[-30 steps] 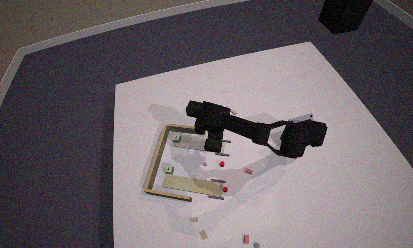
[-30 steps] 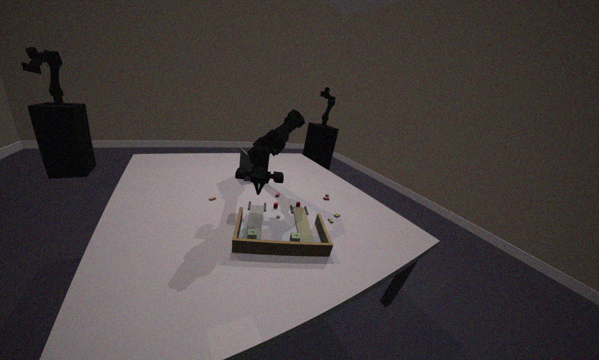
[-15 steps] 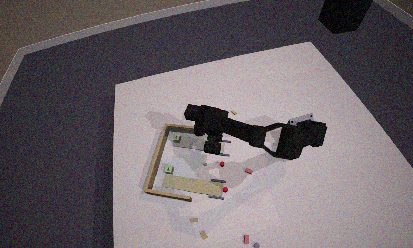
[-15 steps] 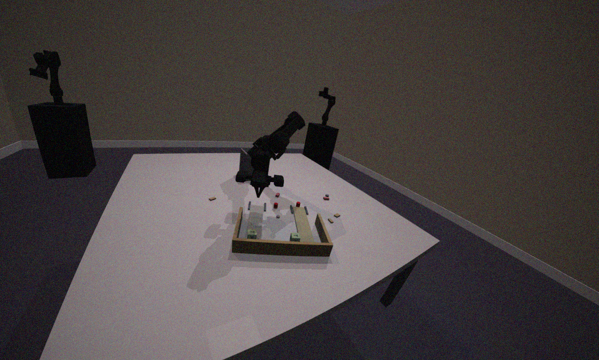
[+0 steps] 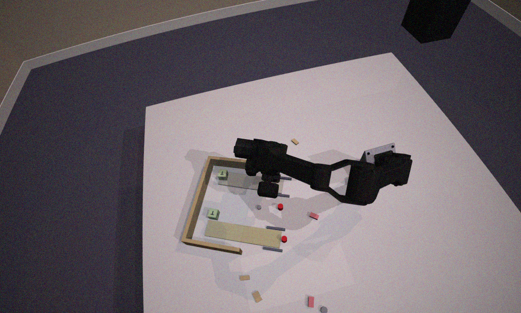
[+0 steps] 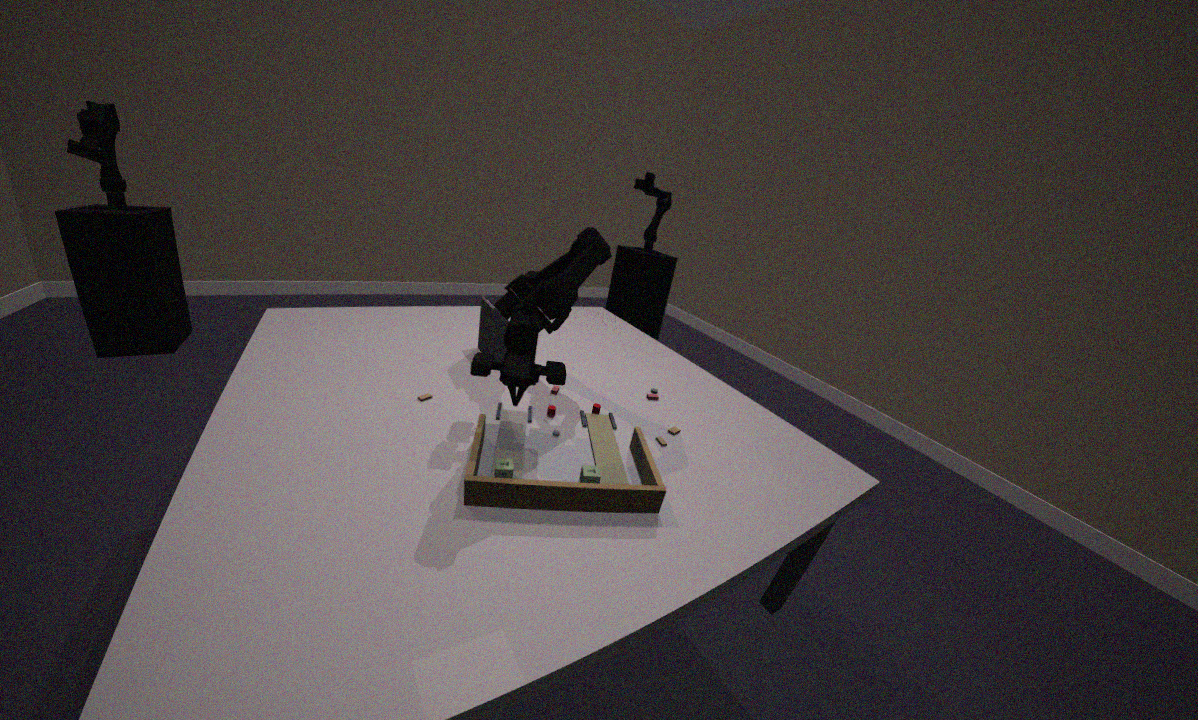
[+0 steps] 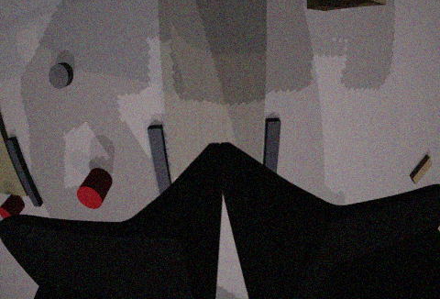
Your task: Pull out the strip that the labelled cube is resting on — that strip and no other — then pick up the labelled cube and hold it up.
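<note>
My gripper tip is now 70 mm to the right of the grey disc, 70 mm short of it and 40 mm above it.
</note>
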